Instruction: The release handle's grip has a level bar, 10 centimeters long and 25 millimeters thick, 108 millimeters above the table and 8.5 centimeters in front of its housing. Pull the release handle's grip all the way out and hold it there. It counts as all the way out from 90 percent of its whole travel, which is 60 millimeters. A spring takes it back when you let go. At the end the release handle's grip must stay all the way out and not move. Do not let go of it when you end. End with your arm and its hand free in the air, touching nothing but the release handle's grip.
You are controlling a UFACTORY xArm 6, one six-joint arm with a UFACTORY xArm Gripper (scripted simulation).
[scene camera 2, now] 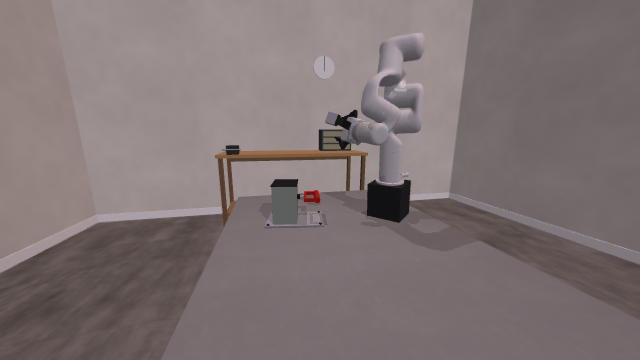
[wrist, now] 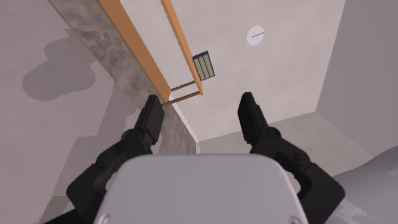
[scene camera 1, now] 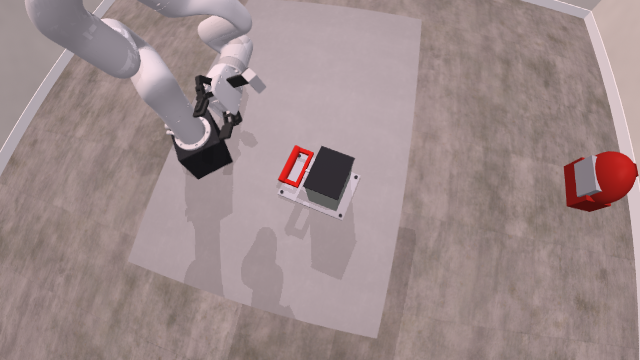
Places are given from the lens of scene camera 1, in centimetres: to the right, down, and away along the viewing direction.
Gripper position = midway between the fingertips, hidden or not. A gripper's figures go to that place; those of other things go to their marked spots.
my gripper (scene camera 1: 211, 128): -24, -12, 57
grey housing (scene camera 1: 328, 177): 2, -1, 76
